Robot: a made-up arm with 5 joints.
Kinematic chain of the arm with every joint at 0, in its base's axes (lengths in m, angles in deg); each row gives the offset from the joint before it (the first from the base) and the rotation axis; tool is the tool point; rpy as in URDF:
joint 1: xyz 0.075 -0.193 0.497 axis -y
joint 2: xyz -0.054 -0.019 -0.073 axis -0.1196 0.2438 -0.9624
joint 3: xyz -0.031 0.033 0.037 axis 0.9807 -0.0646 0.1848
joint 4: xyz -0.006 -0.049 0 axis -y
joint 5: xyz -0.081 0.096 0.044 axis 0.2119 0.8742 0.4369
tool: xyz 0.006 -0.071 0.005 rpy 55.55 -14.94 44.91
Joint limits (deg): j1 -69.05..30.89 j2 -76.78..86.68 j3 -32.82..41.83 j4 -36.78..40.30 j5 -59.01..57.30
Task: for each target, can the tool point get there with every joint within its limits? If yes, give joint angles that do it. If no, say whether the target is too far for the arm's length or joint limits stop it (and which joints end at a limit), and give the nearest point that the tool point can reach.
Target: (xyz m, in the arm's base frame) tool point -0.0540 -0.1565 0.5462
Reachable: yes | joints -5.83 18.55 -10.63 -11.36 1.05
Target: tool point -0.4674 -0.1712 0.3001
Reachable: no: too far | nearest point -0.1401 -0.2071 0.4189 | short by 0.350 m
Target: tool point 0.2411 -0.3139 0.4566
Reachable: no: joint limits stop it (at a limit: joint 1, joint 2, joint 3) | nearest point 0.0508 -0.3266 0.4529 | short by 0.191 m
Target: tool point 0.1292 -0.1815 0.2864
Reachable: no: joint limits stop it (at a limit: joint 1, joint 2, joint 3, joint 4, joint 5) | nearest point 0.0833 -0.1232 0.4261 | short by 0.158 m
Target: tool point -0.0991 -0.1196 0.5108
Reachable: yes | joints 0.01 22.59 -20.62 9.99 -49.58
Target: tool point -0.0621 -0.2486 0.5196
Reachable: yes | joints -1.04 -22.91 7.25 -24.45 10.90
